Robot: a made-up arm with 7 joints.
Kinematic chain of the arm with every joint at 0, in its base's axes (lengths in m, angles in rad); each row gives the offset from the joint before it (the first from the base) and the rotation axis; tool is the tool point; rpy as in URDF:
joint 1: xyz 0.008 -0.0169 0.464 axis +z
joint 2: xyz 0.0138 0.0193 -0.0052 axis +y
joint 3: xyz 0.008 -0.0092 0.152 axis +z
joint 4: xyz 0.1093 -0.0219 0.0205 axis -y
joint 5: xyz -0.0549 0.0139 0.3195 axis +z
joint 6: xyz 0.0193 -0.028 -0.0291 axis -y
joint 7: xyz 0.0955 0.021 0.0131 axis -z
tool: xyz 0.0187 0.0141 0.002 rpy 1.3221 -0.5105 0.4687
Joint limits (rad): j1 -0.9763..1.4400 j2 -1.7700..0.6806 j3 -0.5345..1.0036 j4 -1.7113..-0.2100 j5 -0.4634..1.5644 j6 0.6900..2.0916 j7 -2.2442..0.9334
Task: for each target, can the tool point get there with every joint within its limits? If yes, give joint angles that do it. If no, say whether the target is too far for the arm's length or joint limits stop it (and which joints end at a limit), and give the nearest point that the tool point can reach.
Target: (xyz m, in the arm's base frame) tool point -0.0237 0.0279 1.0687
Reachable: yes | joints 1.1647 -0.5161 0.1024 -0.6610 0.6500 1.5615 -0.3487
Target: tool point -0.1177 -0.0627 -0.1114
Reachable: no: joint limits stop it (at a limit: joint 1, joint 2, joint 4, joint 6) | nearest point 0.0827 -0.4549 0.2366 | short by 0.561 m
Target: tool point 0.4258 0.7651 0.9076
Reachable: no: too far | nearest point 0.2759 0.4845 0.7438 | short by 0.358 m
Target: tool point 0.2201 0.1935 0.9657
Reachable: yes | joints 0.7815 -0.4318 -0.1449 -1.1968 1.0066 0.9624 -0.3601
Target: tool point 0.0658 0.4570 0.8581
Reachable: yes | joints 0.9321 0.0179 0.4917 -1.0441 1.0254 1.3298 0.6125
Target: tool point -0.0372 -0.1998 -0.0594
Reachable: no: joint limits stop it (at a limit: joint 1, joint 2, joint 4, joint 6) | nearest point 0.1110 -0.4465 0.2293 | short by 0.408 m
